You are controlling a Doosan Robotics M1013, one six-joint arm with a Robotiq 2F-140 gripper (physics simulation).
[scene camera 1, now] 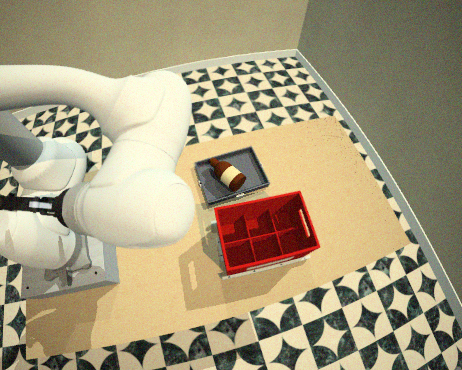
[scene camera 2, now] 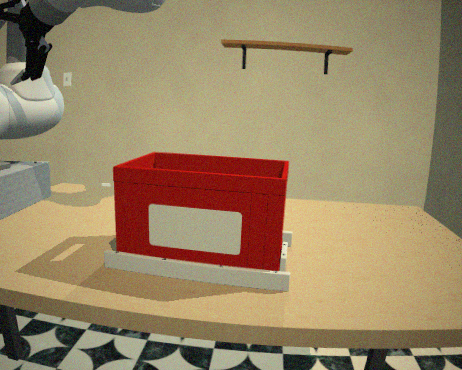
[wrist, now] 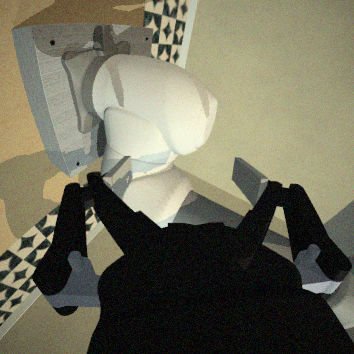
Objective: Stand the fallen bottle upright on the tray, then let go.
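Seen in the pictures: gripper, fingertip midpoint: (scene camera 2: 2, 58) (wrist: 182, 167); arm's base, link origin: (scene camera 1: 67, 249) (wrist: 101, 84).
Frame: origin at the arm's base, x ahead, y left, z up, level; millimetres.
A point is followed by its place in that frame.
Observation:
A brown bottle (scene camera 1: 228, 175) {x 628, y 85, z -25 mm} with a cream label lies on its side in the dark grey tray (scene camera 1: 258, 161) {x 776, y 130, z -75 mm}, its neck toward the tray's back left corner in scene camera 1. The bottle and tray do not show in scene camera 2, where the red crate stands in front. My gripper (wrist: 182, 167) {x 127, y 0, z 285 mm} is open and empty, with its two finger pads wide apart in the wrist view. It is near the arm's own base, well to the left of the tray and high above the table; its fingertips do not show in scene camera 1.
A red crate (scene camera 1: 268, 259) {x 616, y -253, z 75 mm} (scene camera 2: 131, 217) {x 531, y -244, z -8 mm} with six compartments stands close beside the tray, between white rails (scene camera 2: 195, 272) {x 641, y -273, z -84 mm} on the wooden table (scene camera 1: 345, 210) {x 1028, y -191, z -101 mm} (scene camera 2: 360, 280) {x 921, y -254, z -100 mm}. The arm's grey base block (scene camera 1: 107, 265) {x 134, y -92, z -19 mm} (wrist: 50, 100) {x 131, y -13, z 4 mm} is at the left. A wooden shelf (scene camera 2: 285, 46) hangs on the wall.

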